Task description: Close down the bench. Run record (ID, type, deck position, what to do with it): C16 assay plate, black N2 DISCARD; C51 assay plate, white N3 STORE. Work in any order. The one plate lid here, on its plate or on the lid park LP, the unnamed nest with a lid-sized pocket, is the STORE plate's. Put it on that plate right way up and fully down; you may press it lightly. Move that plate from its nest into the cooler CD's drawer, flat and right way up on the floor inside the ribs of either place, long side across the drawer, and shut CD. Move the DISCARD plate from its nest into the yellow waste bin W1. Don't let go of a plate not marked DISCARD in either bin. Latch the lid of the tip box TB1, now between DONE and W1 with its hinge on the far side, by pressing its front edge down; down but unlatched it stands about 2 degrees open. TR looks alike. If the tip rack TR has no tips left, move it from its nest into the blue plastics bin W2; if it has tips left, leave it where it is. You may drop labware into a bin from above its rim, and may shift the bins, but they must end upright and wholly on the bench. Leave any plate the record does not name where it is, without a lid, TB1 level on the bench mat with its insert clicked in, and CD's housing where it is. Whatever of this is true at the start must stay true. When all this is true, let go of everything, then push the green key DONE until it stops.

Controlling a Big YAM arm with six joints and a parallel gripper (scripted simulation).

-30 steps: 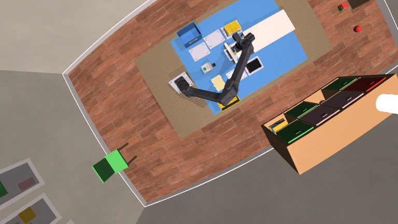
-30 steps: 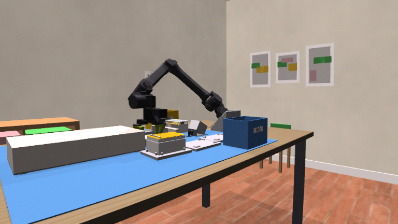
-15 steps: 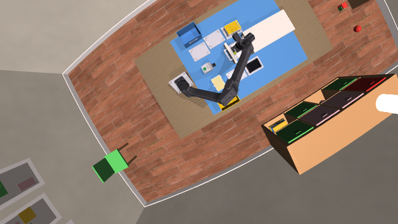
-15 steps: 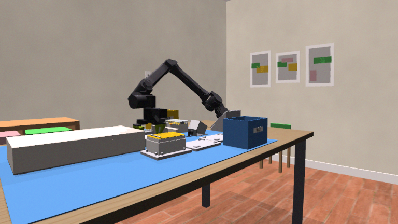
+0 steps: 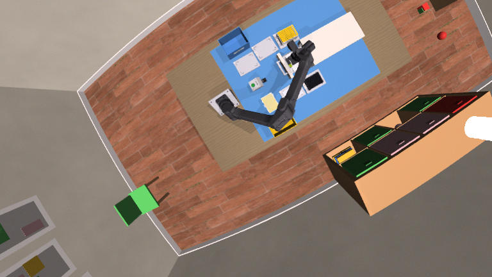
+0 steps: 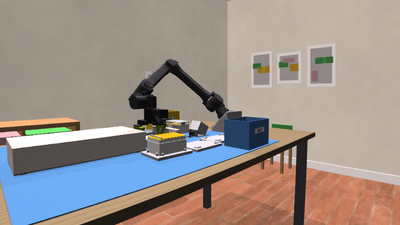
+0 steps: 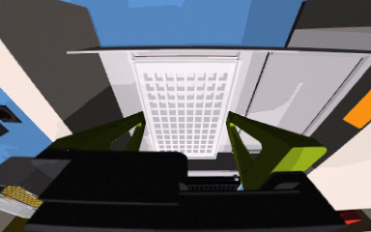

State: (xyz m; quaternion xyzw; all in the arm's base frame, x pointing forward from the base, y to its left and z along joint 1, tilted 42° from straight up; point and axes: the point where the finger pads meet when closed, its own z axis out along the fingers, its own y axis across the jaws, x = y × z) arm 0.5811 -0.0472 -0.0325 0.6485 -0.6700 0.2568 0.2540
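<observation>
The plate lid is right at my hand. Round my hand: white cooler CD 17 cm ahead, 1 cm to the right, 1 cm above; then drawer 4 cm ahead; then white plate right at my hand.
</observation>
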